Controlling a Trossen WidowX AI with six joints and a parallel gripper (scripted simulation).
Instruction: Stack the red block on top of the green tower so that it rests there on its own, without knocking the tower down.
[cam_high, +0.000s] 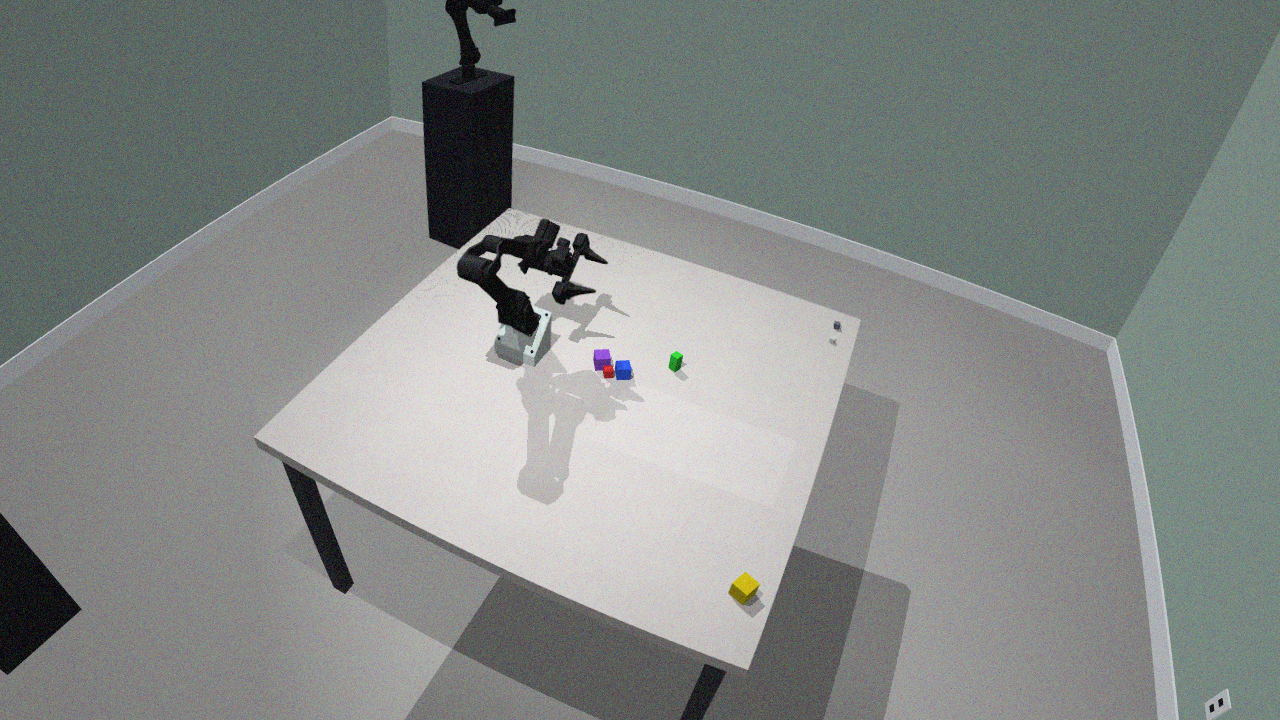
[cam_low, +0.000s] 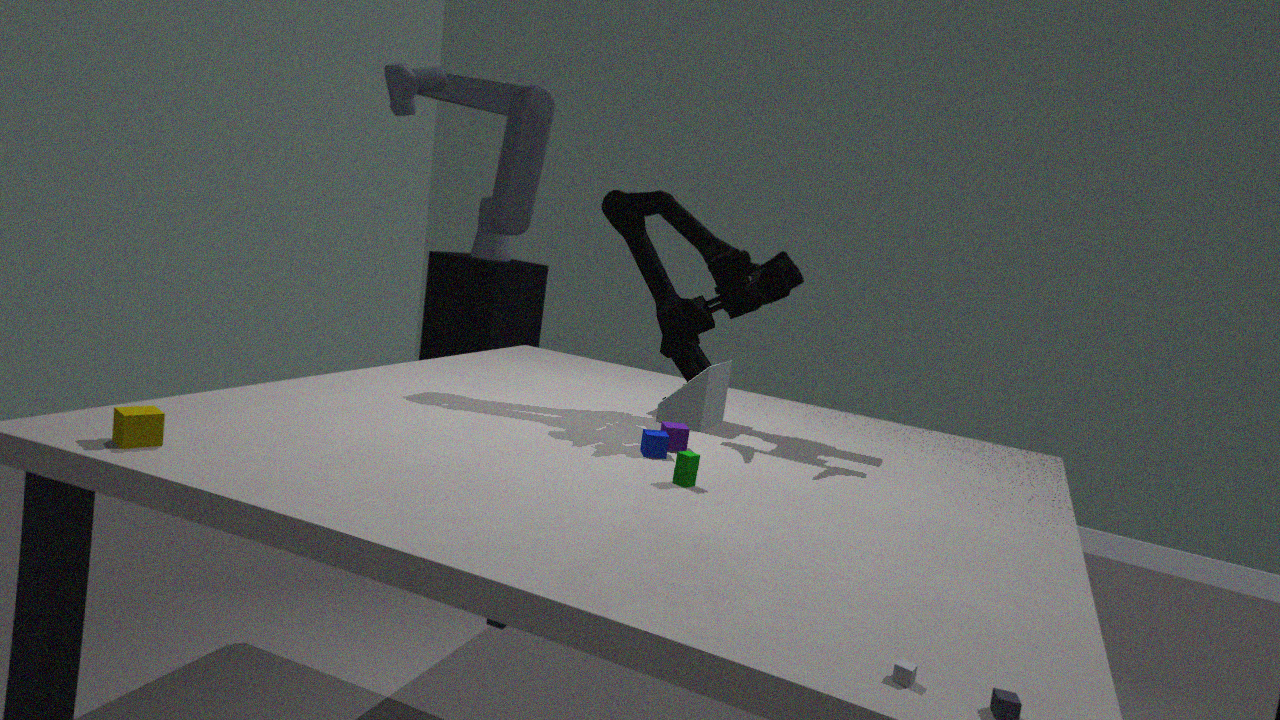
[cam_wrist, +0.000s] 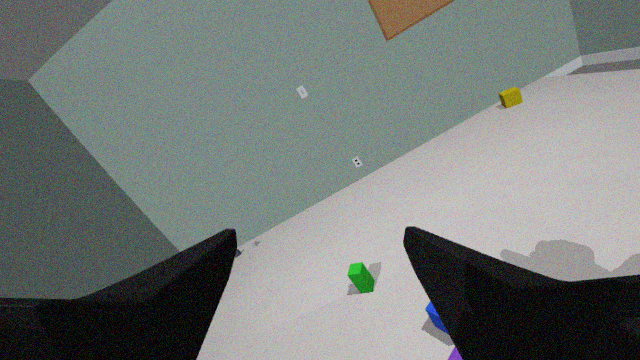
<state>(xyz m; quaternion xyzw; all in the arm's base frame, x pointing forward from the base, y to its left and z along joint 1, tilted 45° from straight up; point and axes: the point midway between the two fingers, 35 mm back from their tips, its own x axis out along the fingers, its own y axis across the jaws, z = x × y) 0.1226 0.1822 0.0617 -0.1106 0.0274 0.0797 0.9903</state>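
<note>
The red block lies 7 cm ahead of my gripper tip, 6 cm to the right of it and 24 cm below it. Also, from my gripper tip: blue cube: 11 cm ahead, 4 cm to the right, 24 cm below.
</note>
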